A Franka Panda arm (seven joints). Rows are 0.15 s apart.
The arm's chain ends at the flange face. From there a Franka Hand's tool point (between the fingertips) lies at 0.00 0.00 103.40 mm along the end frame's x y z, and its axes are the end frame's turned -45 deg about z.
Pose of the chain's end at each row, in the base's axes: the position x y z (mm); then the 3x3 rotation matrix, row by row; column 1 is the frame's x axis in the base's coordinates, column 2 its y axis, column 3 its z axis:
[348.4 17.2 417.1], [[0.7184 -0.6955 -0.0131], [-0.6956 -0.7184 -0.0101], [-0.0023 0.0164 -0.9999]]
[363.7 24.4 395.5], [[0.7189 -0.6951 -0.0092], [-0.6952 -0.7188 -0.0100], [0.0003 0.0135 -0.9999]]
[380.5 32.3 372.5], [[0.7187 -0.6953 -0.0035], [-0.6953 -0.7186 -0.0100], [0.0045 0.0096 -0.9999]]
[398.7 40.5 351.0], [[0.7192 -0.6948 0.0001], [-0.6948 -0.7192 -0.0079], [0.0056 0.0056 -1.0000]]
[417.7 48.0 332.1], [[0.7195 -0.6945 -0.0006], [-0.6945 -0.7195 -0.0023], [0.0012 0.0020 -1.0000]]
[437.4 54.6 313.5], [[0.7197 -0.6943 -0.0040], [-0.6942 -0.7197 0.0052], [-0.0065 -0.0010 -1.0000]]
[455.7 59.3 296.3], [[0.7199 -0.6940 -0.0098], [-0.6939 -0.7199 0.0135], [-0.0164 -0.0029 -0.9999]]
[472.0 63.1 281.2], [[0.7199 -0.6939 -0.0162], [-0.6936 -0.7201 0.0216], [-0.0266 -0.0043 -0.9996]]
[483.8 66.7 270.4], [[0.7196 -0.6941 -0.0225], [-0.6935 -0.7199 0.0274], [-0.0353 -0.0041 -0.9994]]
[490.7 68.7 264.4], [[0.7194 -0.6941 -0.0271], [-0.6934 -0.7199 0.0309], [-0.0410 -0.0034 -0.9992]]
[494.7 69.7 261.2], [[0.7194 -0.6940 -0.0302], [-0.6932 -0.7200 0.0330], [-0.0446 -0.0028 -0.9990]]
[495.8 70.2 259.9], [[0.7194 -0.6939 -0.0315], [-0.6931 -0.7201 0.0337], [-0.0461 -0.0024 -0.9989]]
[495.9 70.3 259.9], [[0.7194 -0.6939 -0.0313], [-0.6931 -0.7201 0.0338], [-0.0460 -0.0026 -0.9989]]
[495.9 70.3 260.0], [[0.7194 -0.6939 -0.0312], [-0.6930 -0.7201 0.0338], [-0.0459 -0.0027 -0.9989]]
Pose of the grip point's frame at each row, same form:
[347.0 16.2 313.7], [[0.9998 0.0162 -0.0131], [0.0161 -0.9998 -0.0101], [-0.0132 0.0100 -0.9999]]
[362.7 23.4 292.1], [[0.9998 0.0168 -0.0092], [0.0167 -0.9998 -0.0100], [-0.0093 0.0098 -0.9999]]
[380.1 31.3 269.1], [[0.9998 0.0165 -0.0035], [0.0165 -0.9998 -0.0100], [-0.0036 0.0100 -0.9999]]
[398.7 39.7 247.6], [[0.9998 0.0173 0.0001], [0.0173 -0.9998 -0.0079], [0.0000 0.0079 -1.0000]]
[417.6 47.8 228.7], [[0.9998 0.0177 -0.0006], [0.0177 -0.9998 -0.0023], [-0.0006 0.0023 -1.0000]]
[437.0 55.1 210.1], [[0.9998 0.0180 -0.0040], [0.0180 -0.9998 0.0052], [-0.0039 -0.0053 -1.0000]]
[454.7 60.7 192.9], [[0.9998 0.0183 -0.0098], [0.0184 -0.9997 0.0135], [-0.0095 -0.0136 -0.9999]]
[470.3 65.3 177.8], [[0.9997 0.0184 -0.0162], [0.0187 -0.9996 0.0216], [-0.0158 -0.0218 -0.9996]]
[481.5 69.5 167.1], [[0.9996 0.0180 -0.0225], [0.0187 -0.9994 0.0274], [-0.0221 -0.0279 -0.9994]]
[487.9 71.9 161.1], [[0.9995 0.0179 -0.0271], [0.0187 -0.9994 0.0309], [-0.0266 -0.0314 -0.9992]]
[491.6 73.1 157.9], [[0.9994 0.0180 -0.0302], [0.0190 -0.9993 0.0330], [-0.0296 -0.0335 -0.9990]]
[492.5 73.7 156.6], [[0.9994 0.0180 -0.0315], [0.0191 -0.9993 0.0337], [-0.0309 -0.0343 -0.9989]]
[492.7 73.8 156.6], [[0.9994 0.0180 -0.0313], [0.0191 -0.9993 0.0338], [-0.0307 -0.0344 -0.9989]]
[492.7 73.8 156.7], [[0.9994 0.0180 -0.0312], [0.0192 -0.9992 0.0338], [-0.0305 -0.0344 -0.9989]]

